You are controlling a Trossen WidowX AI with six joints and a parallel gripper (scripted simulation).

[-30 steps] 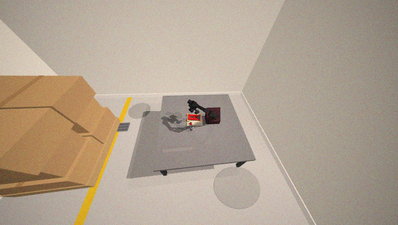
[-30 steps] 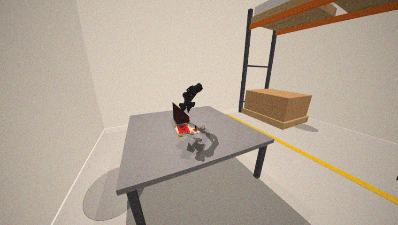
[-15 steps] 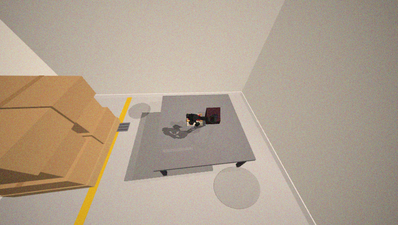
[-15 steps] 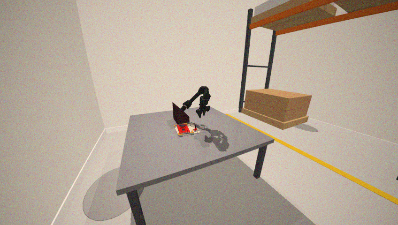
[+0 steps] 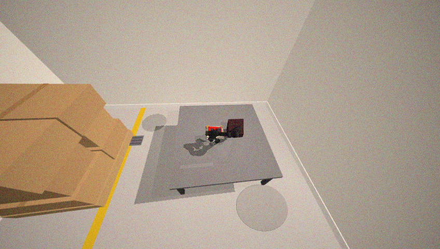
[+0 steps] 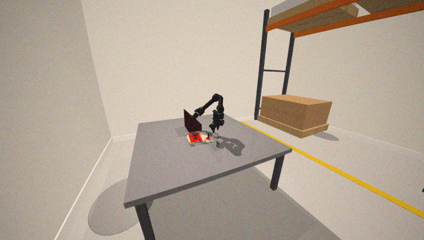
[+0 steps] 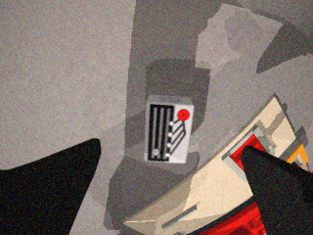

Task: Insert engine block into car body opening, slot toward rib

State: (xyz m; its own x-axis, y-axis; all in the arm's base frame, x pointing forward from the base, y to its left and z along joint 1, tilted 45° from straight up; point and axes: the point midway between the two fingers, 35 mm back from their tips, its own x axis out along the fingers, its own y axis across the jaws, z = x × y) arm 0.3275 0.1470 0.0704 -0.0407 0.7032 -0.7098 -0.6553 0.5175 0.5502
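Right now my gripper tip is 10 mm past the engine block and 50 mm above it.
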